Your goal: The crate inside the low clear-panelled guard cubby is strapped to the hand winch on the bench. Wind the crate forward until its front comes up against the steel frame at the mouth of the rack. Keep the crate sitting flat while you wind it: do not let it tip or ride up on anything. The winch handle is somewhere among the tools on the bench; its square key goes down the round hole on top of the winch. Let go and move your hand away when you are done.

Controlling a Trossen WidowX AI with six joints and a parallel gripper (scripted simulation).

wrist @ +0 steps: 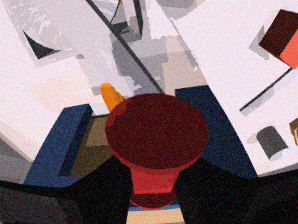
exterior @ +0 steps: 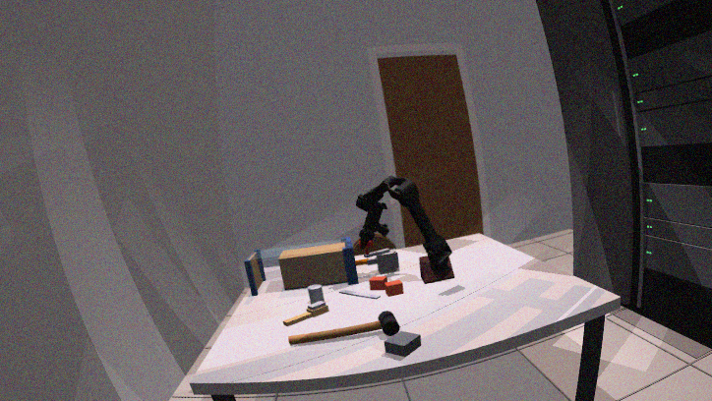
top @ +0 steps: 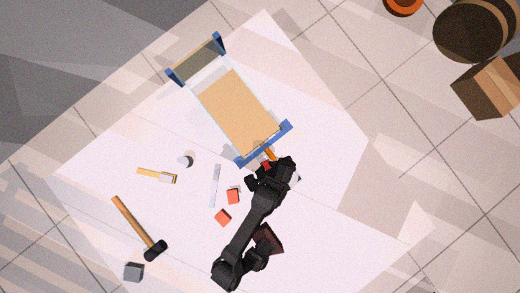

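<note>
My gripper tip is now 5 cm past the grey crank bar, 3 cm above it and 1 cm to the left of it. Also, from my gripper tip: grey winch 12 cm behind, 10 cm below, 4 cm to the right; then red knob 2 cm behind; then blue steel frame 5 cm ahead, 4 cm to the right, 3 cm below.
</note>
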